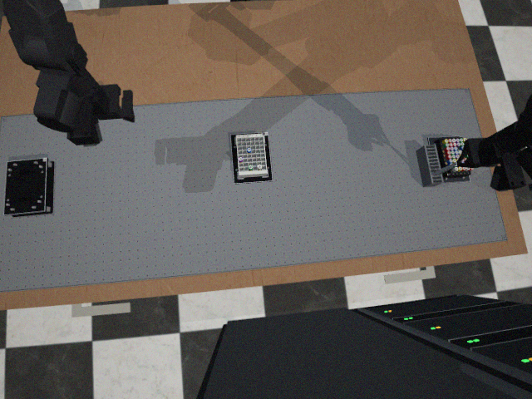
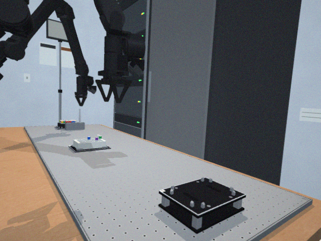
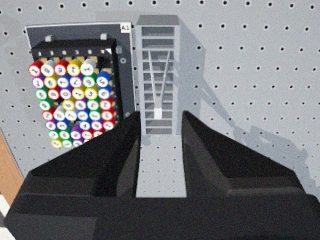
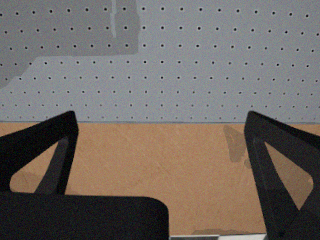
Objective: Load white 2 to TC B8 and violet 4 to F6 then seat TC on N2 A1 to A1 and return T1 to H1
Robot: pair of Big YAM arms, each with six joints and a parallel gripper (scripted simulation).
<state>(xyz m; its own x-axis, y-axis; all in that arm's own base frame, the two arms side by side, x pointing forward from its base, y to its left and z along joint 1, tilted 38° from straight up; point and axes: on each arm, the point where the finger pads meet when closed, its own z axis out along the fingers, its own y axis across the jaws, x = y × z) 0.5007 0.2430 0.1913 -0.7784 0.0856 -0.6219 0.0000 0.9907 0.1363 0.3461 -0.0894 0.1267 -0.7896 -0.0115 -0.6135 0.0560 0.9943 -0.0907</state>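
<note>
Right now the tube carrier TC is 3 cm ahead of my right hand, 33 cm to the left of it and 22 cm below it. Round my right hand: raised nest N2: 9 cm ahead, 34 cm to the right, 20 cm below; then grey holder H1: 10 cm ahead, 90 cm to the left, 22 cm below.
</note>
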